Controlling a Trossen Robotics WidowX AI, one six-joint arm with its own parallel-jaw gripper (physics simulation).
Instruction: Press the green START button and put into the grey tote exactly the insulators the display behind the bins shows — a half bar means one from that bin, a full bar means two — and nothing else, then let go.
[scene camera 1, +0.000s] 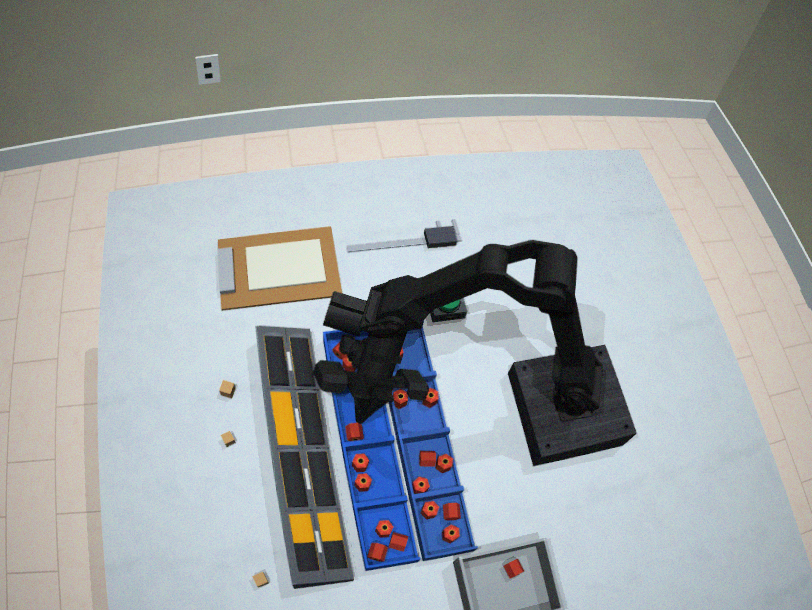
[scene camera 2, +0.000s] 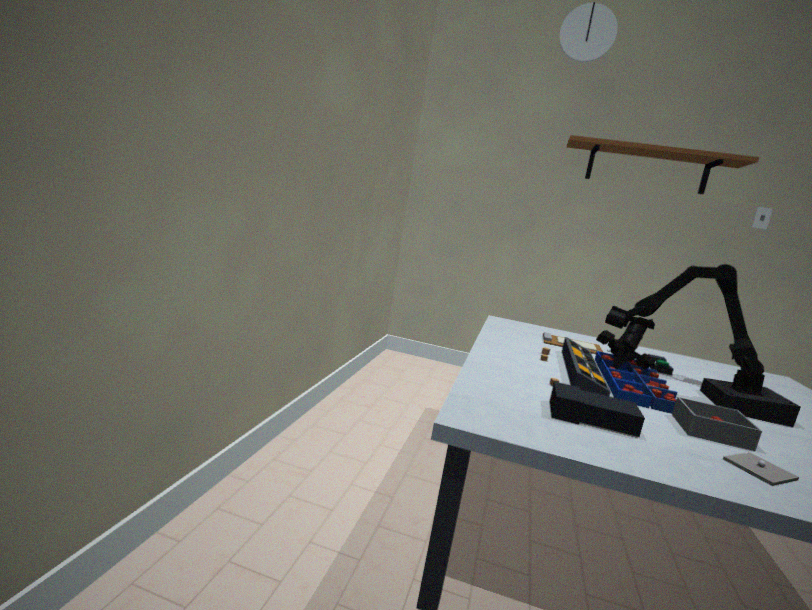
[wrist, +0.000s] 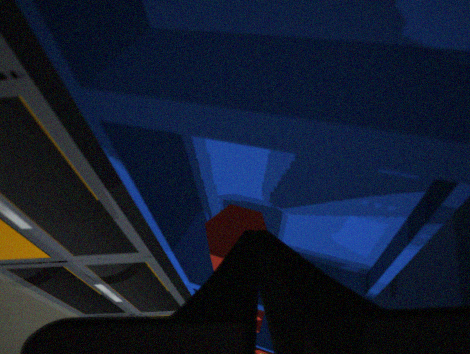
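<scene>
My gripper is shut with nothing between the fingers, low in the second compartment of the left blue bin row. A red hexagonal insulator lies just beyond the fingertips, touching or nearly touching them. The display left of the bins shows one yellow half bar and one full yellow bar. The grey tote holds one red insulator. The green START button is partly hidden behind the arm.
Other bin compartments hold several red insulators. A brown clipboard, a grey caliper and small tan cubes lie on the table. The arm's base stands right of the bins. A dark box sits near the table edge.
</scene>
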